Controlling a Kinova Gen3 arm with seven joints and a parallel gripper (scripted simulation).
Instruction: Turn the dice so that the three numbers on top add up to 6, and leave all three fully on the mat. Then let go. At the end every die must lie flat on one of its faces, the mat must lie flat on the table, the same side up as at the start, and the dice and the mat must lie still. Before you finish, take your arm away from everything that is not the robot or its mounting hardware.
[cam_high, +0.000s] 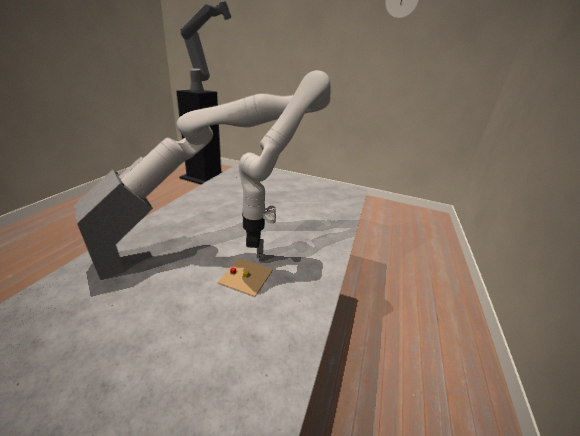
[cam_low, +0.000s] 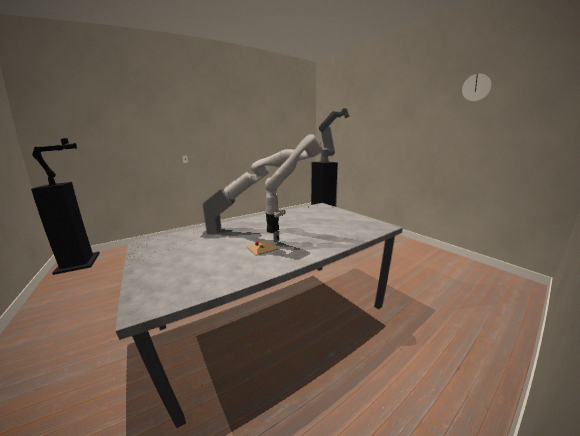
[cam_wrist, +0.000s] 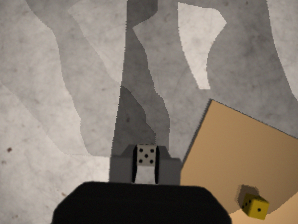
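Right now my hand is 10 cm to the left of the yellow die and 2 cm above it. Also, from my hand: tan mat (10 cm to the right, 3 cm below); then white die (1 cm below); then red die (11 cm to the right, 4 cm behind, 2 cm below).
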